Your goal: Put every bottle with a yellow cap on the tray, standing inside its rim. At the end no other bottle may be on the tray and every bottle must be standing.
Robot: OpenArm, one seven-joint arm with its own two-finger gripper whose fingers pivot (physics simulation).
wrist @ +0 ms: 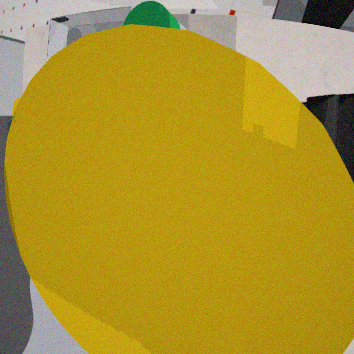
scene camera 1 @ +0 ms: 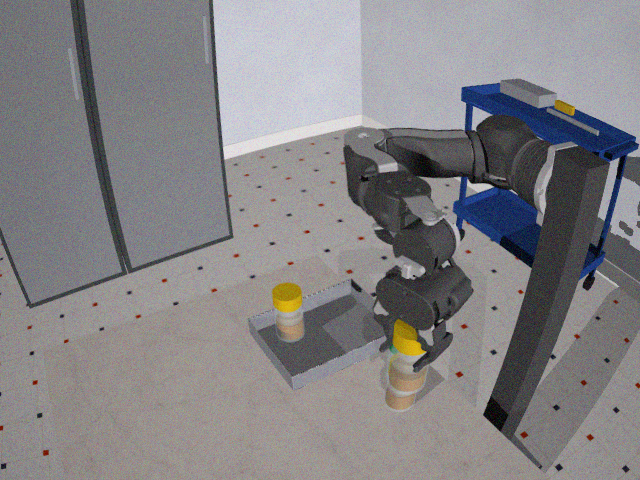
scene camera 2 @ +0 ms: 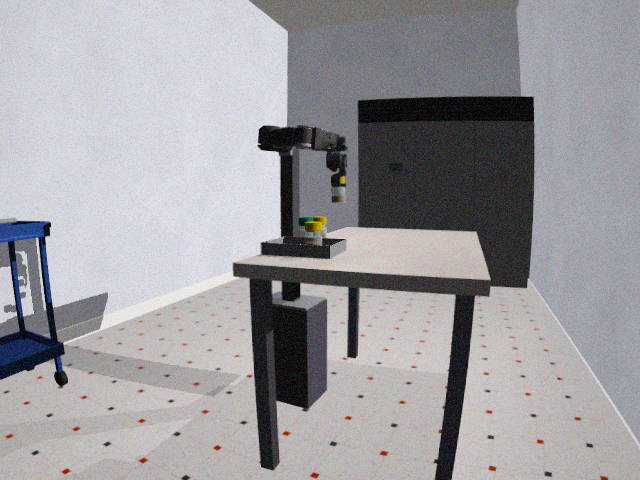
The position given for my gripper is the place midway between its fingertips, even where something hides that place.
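Scene camera 1 shows a grey tray (scene camera 1: 340,330), a yellow-capped bottle (scene camera 1: 405,351), my gripper (scene camera 1: 410,351) and an arm's dark post (scene camera 1: 578,179). Wrist view: my gripper (wrist: 205,198) and the bottle (wrist: 167,186). Scene camera 2: the post (scene camera 2: 289,165).
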